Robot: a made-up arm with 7 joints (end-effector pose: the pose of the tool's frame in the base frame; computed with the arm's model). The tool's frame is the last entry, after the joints.
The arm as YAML. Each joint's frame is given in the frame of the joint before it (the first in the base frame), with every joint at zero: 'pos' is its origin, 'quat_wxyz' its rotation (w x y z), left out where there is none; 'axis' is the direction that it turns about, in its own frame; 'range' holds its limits. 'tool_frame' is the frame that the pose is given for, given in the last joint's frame.
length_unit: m
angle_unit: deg
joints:
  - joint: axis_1
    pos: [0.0, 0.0, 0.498]
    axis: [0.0, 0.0, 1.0]
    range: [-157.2, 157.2]
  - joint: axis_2
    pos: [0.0, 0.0, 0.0]
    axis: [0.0, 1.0, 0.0]
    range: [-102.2, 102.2]
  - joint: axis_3
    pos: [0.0, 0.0, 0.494]
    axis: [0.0, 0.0, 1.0]
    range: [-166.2, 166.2]
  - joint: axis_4
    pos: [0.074, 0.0, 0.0]
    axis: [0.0, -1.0, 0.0]
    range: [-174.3, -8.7]
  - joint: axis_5
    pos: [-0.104, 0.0, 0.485]
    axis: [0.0, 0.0, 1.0]
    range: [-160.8, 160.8]
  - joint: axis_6
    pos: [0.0, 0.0, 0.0]
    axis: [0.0, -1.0, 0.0]
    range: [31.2, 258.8]
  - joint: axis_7
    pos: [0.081, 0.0, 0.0]
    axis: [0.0, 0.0, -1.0]
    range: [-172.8, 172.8]
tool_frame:
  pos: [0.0, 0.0, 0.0]
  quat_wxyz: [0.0, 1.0, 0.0, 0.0]
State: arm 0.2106 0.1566 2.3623 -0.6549 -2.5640 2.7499 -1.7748
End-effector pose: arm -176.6 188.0 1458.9 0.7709 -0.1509 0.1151 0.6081
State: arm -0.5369 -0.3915 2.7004 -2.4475 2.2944 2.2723 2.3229
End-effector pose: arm -245.8 424.6 448.9 0.3422 0.3875 -0.7839 -0.3438
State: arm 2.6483 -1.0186 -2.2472 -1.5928 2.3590 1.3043 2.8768
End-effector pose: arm 870.7 108.9 482.2 0.1866 -0.1637 -0.0185 -0.9685
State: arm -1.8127 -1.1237 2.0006 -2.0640 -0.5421 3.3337 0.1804
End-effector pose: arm 605.5 365.9 433.6 0.3764 0.7259 0.5097 0.2676
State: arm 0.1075 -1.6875 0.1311 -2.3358 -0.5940 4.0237 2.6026
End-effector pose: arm -367.9 52.2 931.4 0.8661 -0.2120 -0.2012 -0.4054
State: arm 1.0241 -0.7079 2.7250 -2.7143 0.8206 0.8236 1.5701
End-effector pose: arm -238.3 -182.2 293.1 0.6333 0.4170 0.1464 0.6353
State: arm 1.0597 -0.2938 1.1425 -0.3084 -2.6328 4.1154 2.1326
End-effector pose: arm -230.3 -132.1 1381.7 0.5715 0.2183 -0.5499 -0.5687
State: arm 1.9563 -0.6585 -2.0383 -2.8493 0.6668 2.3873 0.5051
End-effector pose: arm 358.2 -39.3 390.6 0.2822 -0.6914 0.4489 0.4908
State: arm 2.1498 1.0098 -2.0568 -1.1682 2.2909 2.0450 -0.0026
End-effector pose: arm 118.9 691.8 1156.4 0.6550 -0.6640 -0.2841 -0.2223
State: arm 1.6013 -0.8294 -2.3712 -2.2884 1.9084 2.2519 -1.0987
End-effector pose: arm 357.4 -422.6 319.9 0.6065 -0.4539 0.5919 -0.2752
